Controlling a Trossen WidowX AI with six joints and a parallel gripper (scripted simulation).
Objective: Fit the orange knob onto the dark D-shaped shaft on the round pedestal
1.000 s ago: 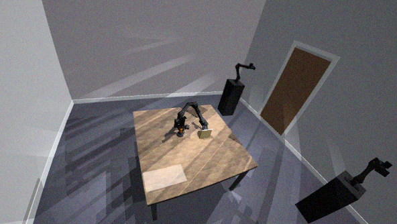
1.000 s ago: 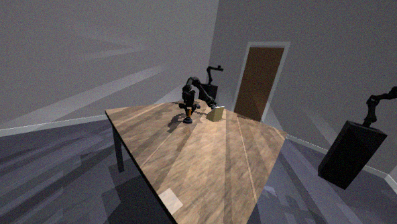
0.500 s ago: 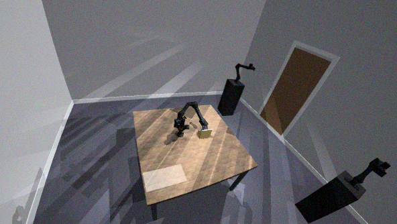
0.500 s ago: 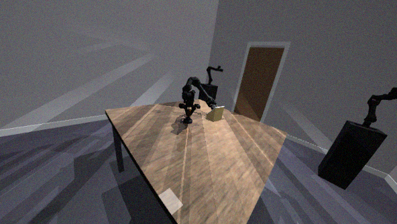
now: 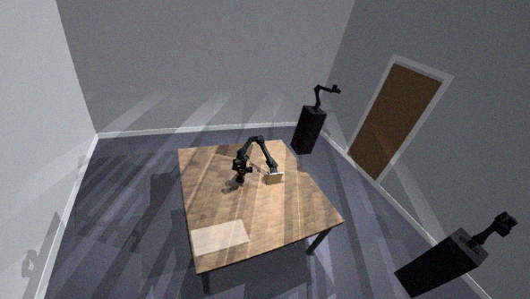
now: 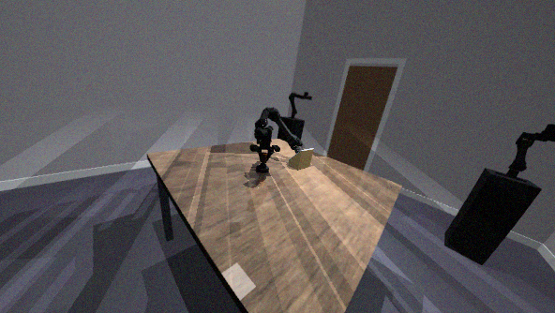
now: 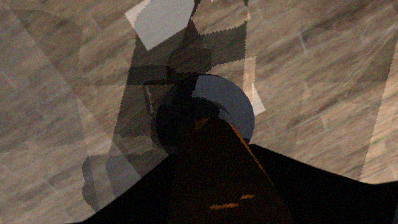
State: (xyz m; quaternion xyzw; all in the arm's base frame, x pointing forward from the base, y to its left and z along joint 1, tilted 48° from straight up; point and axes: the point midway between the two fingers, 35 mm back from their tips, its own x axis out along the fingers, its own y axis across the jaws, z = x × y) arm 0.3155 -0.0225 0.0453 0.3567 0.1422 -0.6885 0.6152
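Now: gripper tip 2 cm below the orange knob. From my gripper tip the other things lie so: round pedestal 4 cm below.
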